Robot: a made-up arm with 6 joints. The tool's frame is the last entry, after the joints. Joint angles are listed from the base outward.
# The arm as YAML. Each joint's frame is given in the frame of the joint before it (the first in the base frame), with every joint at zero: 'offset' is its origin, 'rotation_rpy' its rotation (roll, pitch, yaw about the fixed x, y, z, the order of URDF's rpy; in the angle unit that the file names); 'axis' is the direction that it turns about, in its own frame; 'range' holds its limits. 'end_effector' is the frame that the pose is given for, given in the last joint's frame.
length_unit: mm
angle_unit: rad
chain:
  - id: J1
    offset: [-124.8, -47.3, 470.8]
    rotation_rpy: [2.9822, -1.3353, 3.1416]
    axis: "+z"
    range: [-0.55, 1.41]
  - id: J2
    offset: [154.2, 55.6, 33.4]
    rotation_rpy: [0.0, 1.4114, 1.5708]
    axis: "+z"
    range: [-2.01, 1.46]
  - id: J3
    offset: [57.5, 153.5, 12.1]
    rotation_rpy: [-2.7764, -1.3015, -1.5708]
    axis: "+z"
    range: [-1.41, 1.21]
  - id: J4
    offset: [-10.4, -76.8, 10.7]
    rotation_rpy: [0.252, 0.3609, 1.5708]
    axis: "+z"
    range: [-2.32, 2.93]
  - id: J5
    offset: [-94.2, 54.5, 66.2]
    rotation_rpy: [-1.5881, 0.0, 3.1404]
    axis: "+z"
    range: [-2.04, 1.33]
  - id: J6
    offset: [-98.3, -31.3, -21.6]
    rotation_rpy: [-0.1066, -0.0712, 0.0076]
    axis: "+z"
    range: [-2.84, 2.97]
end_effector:
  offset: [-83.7, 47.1, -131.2]
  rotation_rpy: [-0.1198, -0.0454, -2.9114]
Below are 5 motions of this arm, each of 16 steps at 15 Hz.
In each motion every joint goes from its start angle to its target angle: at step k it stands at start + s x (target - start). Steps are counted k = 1, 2, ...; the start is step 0. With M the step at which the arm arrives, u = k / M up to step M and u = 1 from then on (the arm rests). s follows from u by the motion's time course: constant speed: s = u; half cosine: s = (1 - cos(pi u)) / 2; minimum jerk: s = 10 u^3 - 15 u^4 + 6 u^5.
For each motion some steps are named. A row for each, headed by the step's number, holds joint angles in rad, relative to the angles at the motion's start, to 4 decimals.
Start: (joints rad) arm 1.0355 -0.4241 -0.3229 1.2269 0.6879 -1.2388
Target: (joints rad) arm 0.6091 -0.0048 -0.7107 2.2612 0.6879 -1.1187
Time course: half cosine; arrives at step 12
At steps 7, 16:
7: -0.2684 0.2639 -0.2441 0.6510 0.0000 0.0756
16: -0.4264 0.4193 -0.3878 1.0343 0.0000 0.1201

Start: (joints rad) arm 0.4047 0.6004 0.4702 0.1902 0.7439 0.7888
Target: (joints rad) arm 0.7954 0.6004 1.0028 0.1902 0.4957 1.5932
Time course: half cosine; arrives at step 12
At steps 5, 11, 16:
5: 0.1448 0.0000 0.1974 0.0000 -0.0920 0.2981
11: 0.3840 0.0000 0.5235 0.0000 -0.2440 0.7907
16: 0.3907 0.0000 0.5326 0.0000 -0.2482 0.8044

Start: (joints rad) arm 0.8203 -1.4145 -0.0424 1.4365 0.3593 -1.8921
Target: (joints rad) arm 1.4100 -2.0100 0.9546 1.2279 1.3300 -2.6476
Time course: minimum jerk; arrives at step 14
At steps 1, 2, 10, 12, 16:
1: 0.0019 -0.0019 0.0033 -0.0007 0.0032 -0.0025
2: 0.0137 -0.0139 0.0232 -0.0049 0.0226 -0.0176
10: 0.5044 -0.5093 0.8527 -0.1784 0.8302 -0.6462
12: 0.5760 -0.5816 0.9738 -0.2037 0.9481 -0.7379
16: 0.5897 -0.5955 0.9970 -0.2086 0.9707 -0.7555

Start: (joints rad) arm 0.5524 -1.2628 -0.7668 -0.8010 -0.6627 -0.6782
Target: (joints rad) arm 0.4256 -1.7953 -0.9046 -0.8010 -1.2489 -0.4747
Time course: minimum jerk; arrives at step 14
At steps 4, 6, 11, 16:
4: -0.0183 -0.0771 -0.0199 0.0000 -0.0848 0.0294
6: -0.0466 -0.1959 -0.0507 0.0000 -0.2157 0.0749
11: -0.1180 -0.4955 -0.1282 0.0000 -0.5455 0.1894
16: -0.1268 -0.5325 -0.1378 0.0000 -0.5862 0.2035

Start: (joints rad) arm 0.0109 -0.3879 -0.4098 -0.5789 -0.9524 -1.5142
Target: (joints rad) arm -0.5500 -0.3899 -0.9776 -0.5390 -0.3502 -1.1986
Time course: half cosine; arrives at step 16
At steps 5, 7, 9, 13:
5: -0.1246 -0.0004 -0.1262 0.0089 0.1338 0.0701
7: -0.2257 -0.0008 -0.2285 0.0161 0.2424 0.1270
9: -0.3352 -0.0012 -0.3393 0.0238 0.3598 0.1886
13: -0.5136 -0.0018 -0.5200 0.0365 0.5515 0.2890

